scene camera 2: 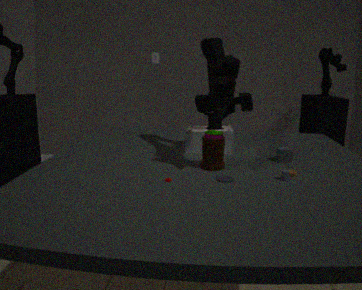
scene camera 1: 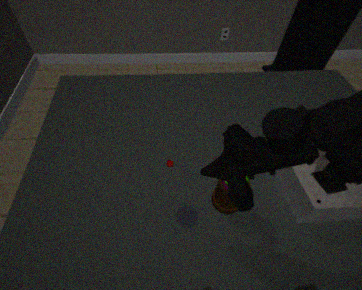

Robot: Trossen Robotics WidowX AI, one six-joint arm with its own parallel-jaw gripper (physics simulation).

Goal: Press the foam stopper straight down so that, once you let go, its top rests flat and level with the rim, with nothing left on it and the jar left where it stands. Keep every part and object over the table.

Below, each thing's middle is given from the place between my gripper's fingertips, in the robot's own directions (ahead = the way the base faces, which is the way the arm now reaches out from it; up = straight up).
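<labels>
The brown jar (scene camera 2: 212,149) is 120 mm below my hand and 100 mm behind it.
</labels>
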